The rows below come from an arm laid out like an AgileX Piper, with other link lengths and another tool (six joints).
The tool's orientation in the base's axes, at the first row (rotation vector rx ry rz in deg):
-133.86 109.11 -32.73
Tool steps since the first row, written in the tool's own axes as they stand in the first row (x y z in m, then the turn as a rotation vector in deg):
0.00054 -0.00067 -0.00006 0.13 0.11 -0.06
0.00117 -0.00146 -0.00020 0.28 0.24 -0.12
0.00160 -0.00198 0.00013 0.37 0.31 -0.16
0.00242 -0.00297 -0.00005 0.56 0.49 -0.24
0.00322 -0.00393 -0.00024 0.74 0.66 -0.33
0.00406 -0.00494 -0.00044 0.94 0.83 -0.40
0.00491 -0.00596 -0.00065 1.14 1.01 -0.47
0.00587 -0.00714 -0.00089 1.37 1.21 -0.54
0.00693 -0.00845 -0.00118 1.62 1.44 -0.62
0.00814 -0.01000 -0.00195 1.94 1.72 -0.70
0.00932 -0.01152 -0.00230 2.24 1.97 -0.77
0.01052 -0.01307 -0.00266 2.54 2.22 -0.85
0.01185 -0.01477 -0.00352 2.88 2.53 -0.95
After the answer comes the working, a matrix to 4 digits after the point.
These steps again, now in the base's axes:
0.00069 -0.00035 0.00038 -0.10 -0.14 0.05
0.00148 -0.00075 0.00088 -0.22 -0.30 0.11
0.00214 -0.00110 0.00083 -0.28 -0.40 0.15
0.00314 -0.00163 0.00147 -0.44 -0.61 0.22
0.00410 -0.00215 0.00212 -0.60 -0.80 0.29
0.00511 -0.00269 0.00279 -0.75 -1.02 0.36
0.00612 -0.00323 0.00348 -0.91 -1.24 0.42
0.00730 -0.00384 0.00427 -1.08 -1.49 0.48
0.00859 -0.00451 0.00517 -1.28 -1.77 0.55
0.00997 -0.00518 0.00661 -1.52 -2.13 0.62
0.01146 -0.00590 0.00765 -1.73 -2.46 0.68
0.01298 -0.00664 0.00872 -1.94 -2.79 0.75
0.01449 -0.00737 0.01032 -2.20 -3.17 0.84

The tool's axes in the first row as the columns of a matrix, in the base's axes (rounded; the answer above uses it unrounded):
0.1611 -0.9305 0.3290
-0.9579 -0.2276 -0.1747
0.2374 -0.2871 -0.9280

